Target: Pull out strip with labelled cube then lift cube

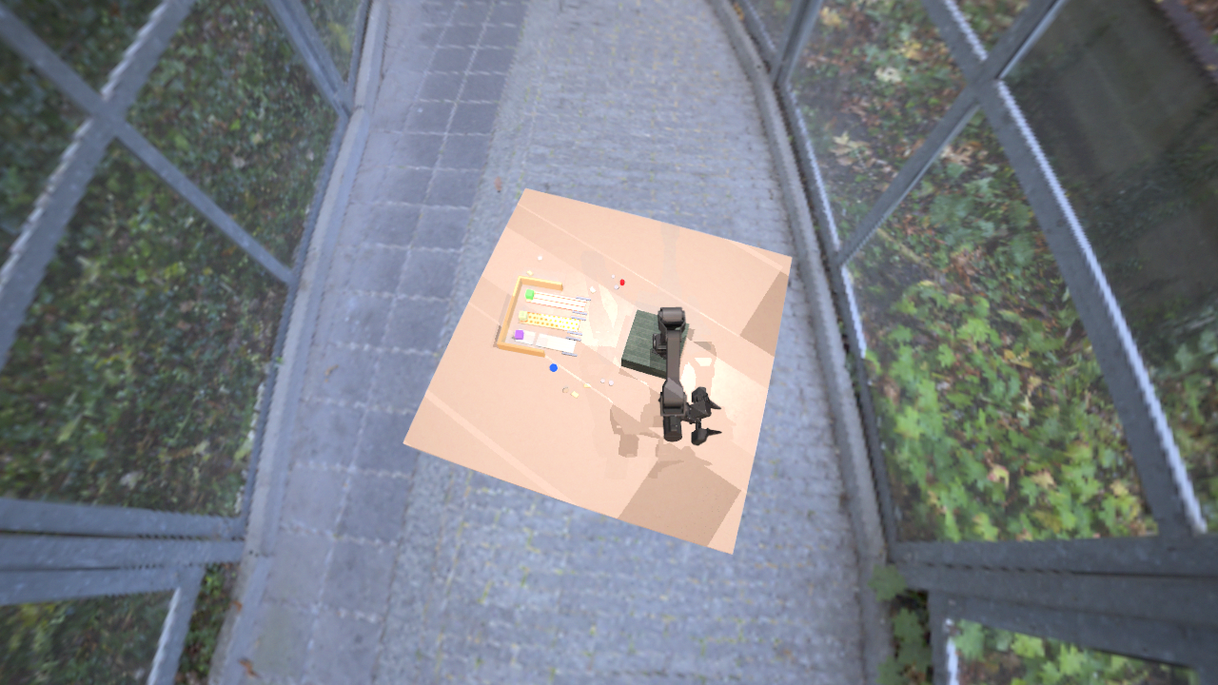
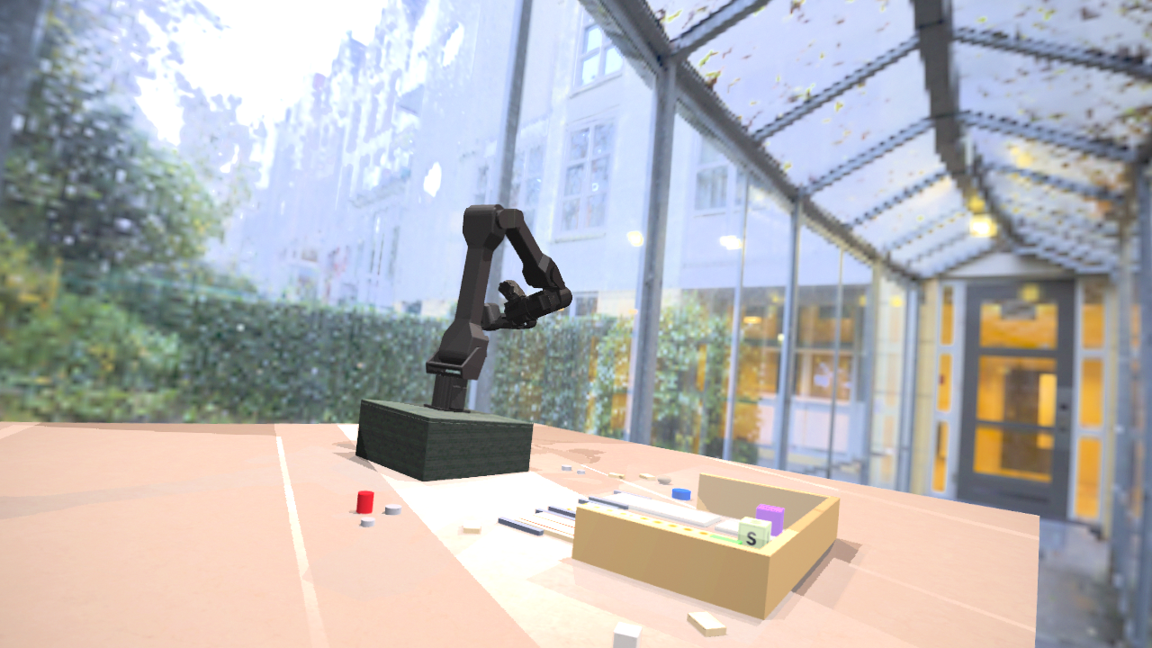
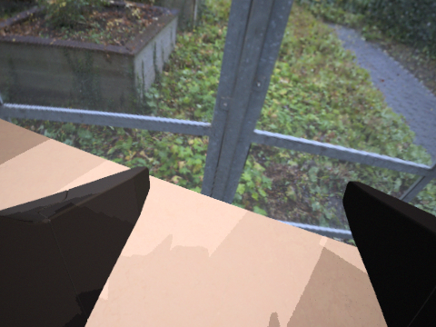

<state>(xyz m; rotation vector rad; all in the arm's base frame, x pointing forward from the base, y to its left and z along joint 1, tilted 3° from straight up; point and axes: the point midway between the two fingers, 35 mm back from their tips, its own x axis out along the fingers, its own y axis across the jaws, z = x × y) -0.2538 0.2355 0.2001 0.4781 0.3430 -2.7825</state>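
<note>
The white strip is 690 mm ahead of my gripper tip, 270 mm below it and 120 mm to the right of it.
</note>
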